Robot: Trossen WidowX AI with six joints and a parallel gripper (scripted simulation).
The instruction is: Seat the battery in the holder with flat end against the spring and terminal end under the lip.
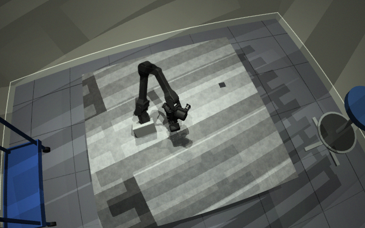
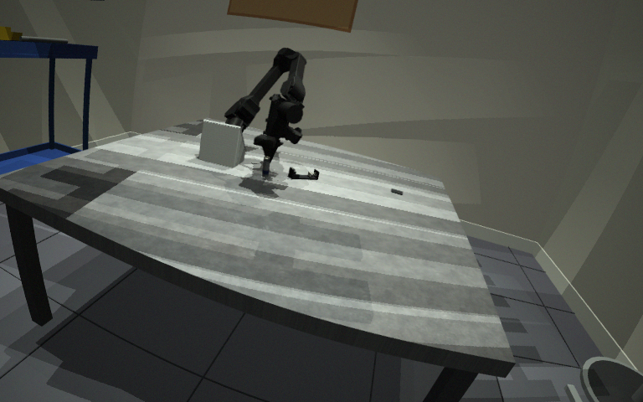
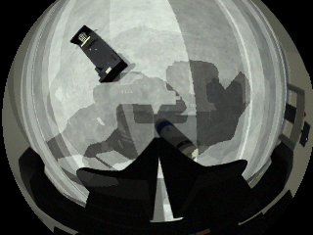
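Now: gripper tip 1 cm to the left of the battery and 1 cm above it. The rest, counted from my gripper tip: small dark flat piece: 47 cm ahead, 14 cm to the left, 4 cm below.
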